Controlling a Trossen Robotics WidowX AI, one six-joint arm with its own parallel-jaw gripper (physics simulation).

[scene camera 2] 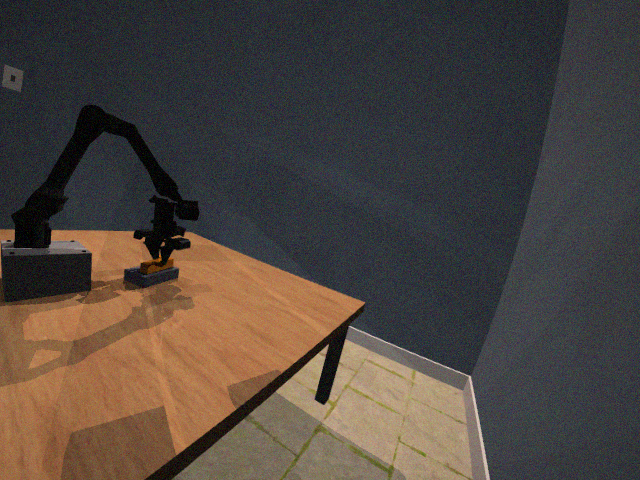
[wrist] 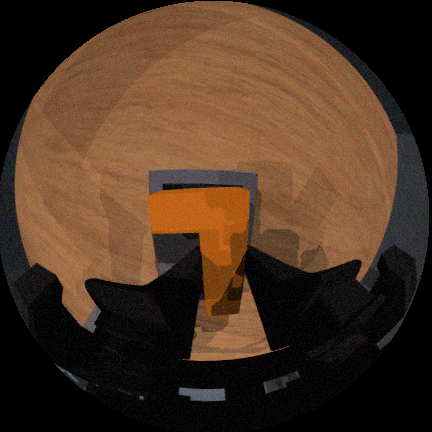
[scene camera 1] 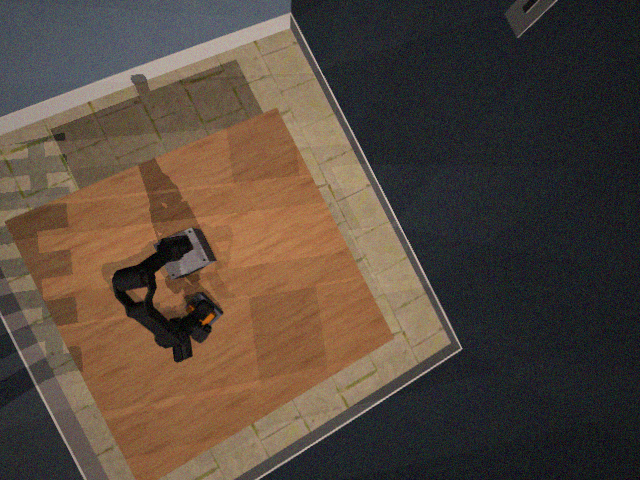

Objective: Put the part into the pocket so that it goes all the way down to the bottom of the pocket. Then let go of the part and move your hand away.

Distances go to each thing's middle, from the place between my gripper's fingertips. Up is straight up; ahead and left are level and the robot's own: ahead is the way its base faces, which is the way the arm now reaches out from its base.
Right now the orange part [wrist: 220, 214] is 1 cm behind my hand and 1 cm to the left of it.
